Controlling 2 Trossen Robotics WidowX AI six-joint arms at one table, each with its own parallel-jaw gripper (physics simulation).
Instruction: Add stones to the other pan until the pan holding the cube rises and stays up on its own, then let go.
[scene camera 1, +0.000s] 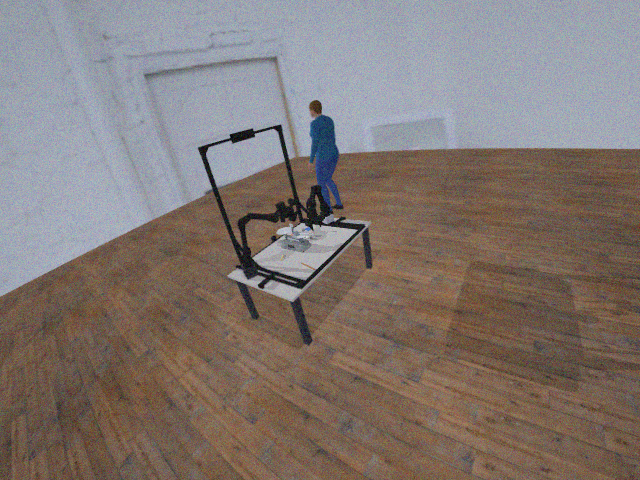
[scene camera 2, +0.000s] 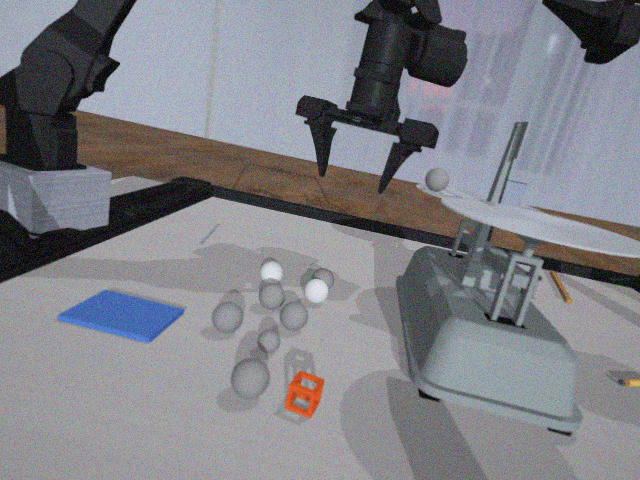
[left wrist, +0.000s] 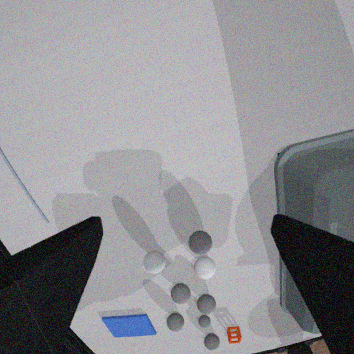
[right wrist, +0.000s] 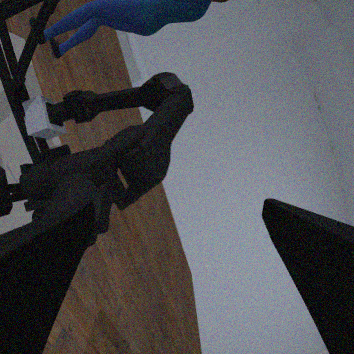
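Where they show: left gripper, fingertip midpoint: (scene camera 1: 316, 229) (scene camera 2: 350, 184) (left wrist: 188, 224); right gripper, fingertip midpoint: (scene camera 1: 298, 205) (right wrist: 179, 208); left arm's base, link origin: (scene camera 1: 326, 215) (scene camera 2: 41, 163) (right wrist: 53, 114); right arm's base, link origin: (scene camera 1: 248, 266).
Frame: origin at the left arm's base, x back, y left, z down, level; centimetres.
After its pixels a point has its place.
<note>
The grey-green balance (scene camera 2: 506, 356) {x -52.3, y -1.8, z 3.6 cm} (scene camera 1: 295, 243) {x -52.3, y 16.1, z 2.1 cm} stands at the right in scene camera 2. Its large white pan (scene camera 2: 558, 227) {x -53.2, y 0.9, z -6.8 cm} slopes down to the right. A grey stone (scene camera 2: 436, 179) {x -42.0, y 16.1, z -7.1 cm} rests at the left end of a white pan edge behind it. A faint pale blocky shape (scene camera 2: 516, 192) {x -50.6, y 16.0, z -7.6 cm} shows behind the post; I cannot tell if it is the cube. Several stones lie on the table, among them a white stone (scene camera 2: 316, 290) {x -33.4, y 6.1, z 6.8 cm} (left wrist: 205, 268) {x -33.0, y 8.2, z 6.3 cm} and a large grey stone (scene camera 2: 250, 378) {x -35.9, y -12.8, z 6.6 cm}. My left gripper (scene camera 2: 352, 183) {x -30.3, y 21.5, z -3.3 cm} (left wrist: 188, 224) {x -30.3, y 21.5, z -3.3 cm} is open and empty, above the table left of the balance. My right gripper (right wrist: 179, 208) {x -46.9, y 26.8, z -33.1 cm} is open and empty.
A blue slab (scene camera 2: 121, 315) {x -21.3, y -9.3, z 8.3 cm} (left wrist: 129, 325) {x -21.2, y -8.0, z 8.3 cm} lies left of the stones. An orange open-frame block (scene camera 2: 305, 393) {x -39.7, y -11.4, z 7.0 cm} (left wrist: 234, 334) {x -39.2, y -9.4, z 7.0 cm} lies beside them. An orange stick (scene camera 2: 560, 286) {x -63.3, y 44.4, z 8.1 cm} lies behind the balance. A person (scene camera 1: 324, 149) (right wrist: 135, 15) stands beyond the table.
</note>
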